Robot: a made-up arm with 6 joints.
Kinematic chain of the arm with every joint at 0, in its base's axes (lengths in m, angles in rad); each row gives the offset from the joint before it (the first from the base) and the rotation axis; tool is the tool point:
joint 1: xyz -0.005 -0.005 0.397 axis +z
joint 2: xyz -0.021 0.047 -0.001 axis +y
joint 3: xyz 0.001 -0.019 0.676 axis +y
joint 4: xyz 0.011 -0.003 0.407 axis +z
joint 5: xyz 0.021 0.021 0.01 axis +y
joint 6: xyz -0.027 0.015 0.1 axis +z
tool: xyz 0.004 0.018 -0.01
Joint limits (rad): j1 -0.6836..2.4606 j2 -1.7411..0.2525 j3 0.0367..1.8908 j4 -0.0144..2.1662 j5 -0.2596..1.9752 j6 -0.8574..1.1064
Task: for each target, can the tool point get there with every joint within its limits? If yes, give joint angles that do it. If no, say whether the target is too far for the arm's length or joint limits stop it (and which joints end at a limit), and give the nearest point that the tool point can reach.
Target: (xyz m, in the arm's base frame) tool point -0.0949 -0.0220 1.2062
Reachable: yes | joints 1.7079 -0.6623 1.6174 0.5401 0.6475 0.8754
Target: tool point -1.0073 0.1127 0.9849
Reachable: yes | joints 0.0039 -1.1670 0.2070 0.5919 1.1844 0.4240
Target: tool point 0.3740 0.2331 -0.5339
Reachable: no: joint limits stop it (at a limit: joint 2, joint 3, joint 4, joint 6) | nearest point 0.4048 0.2525 0.6980 | short by 1.232 m
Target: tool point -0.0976 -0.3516 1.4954
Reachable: yes | joints 1.5964 -0.3438 0.3036 1.9779 1.4387 0.8328
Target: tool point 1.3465 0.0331 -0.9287
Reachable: no: too far | nearest point 0.9145 -0.7318 0.1774 | short by 1.413 m
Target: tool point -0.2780 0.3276 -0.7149
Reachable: no: joint limits stop it (at a limit: joint 1, joint 2, joint 3, joint 4, joint 5) | nearest point -0.7804 0.7398 0.1341 | short by 1.069 m
